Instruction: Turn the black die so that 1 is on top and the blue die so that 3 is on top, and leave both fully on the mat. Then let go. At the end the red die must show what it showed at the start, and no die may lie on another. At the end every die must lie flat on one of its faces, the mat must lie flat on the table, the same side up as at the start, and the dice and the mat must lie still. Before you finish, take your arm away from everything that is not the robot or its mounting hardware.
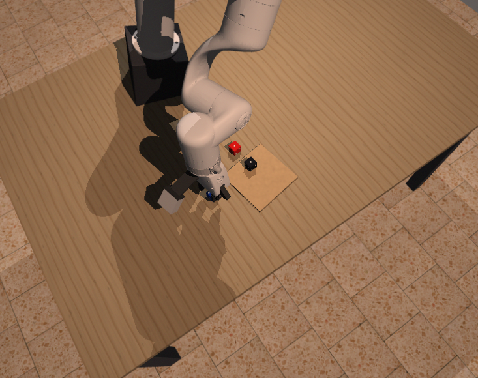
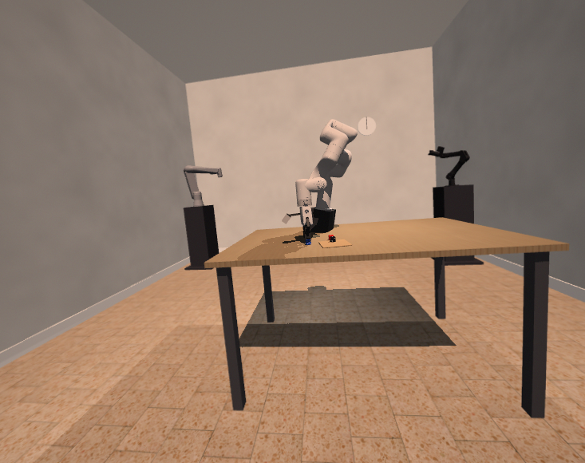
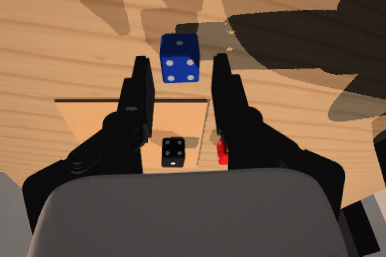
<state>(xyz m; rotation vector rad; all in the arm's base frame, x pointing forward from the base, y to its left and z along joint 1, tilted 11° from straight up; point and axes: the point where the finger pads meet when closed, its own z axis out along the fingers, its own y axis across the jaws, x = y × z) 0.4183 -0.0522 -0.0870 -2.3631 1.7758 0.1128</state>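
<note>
My gripper is now 4 cm above the blue die. Also, from my hand: tan mat: 14 cm to the left, 5 cm below, 1 cm ahead; red die: 12 cm to the left, 9 cm behind, 4 cm below; black die: 13 cm to the left, 3 cm below, 2 cm behind.
</note>
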